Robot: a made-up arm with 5 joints.
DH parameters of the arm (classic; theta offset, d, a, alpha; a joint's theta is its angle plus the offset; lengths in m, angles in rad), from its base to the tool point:
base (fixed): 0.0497 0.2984 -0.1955 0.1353
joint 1: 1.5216 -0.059 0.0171 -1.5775
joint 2: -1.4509 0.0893 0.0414 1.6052
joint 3: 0 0.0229 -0.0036 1.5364
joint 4: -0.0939 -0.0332 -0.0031 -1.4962
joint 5: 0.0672 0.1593 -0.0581 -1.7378
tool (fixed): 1.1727 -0.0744 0 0
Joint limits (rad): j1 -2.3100..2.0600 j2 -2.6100..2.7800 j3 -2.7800..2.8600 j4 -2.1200..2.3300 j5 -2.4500..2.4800
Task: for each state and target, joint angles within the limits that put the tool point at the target. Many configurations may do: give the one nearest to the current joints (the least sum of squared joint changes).
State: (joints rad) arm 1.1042 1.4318 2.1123 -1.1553 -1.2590
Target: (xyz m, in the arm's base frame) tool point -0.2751 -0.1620 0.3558
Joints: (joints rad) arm 0.4496 1.5668 2.5167 -1.4154 -1.3504
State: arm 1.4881 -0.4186 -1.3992 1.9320 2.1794
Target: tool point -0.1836 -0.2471 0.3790
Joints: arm 1.1412 0.0833 -2.0891 1.4338 2.2608
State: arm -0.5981 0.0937 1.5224 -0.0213 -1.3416
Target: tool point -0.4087 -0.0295 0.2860
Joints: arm -1.0404 0.2150 1.4045 -0.3764 -1.3928
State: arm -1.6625 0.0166 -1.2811 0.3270 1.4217
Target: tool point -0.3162 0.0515 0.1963
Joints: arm -2.1156 -0.3366 -1.6894 -0.3059 1.2827
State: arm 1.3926 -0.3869 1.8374 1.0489 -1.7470
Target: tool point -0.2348 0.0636 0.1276
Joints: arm 1.6161 -0.5171 1.1667 1.2460 -1.8456
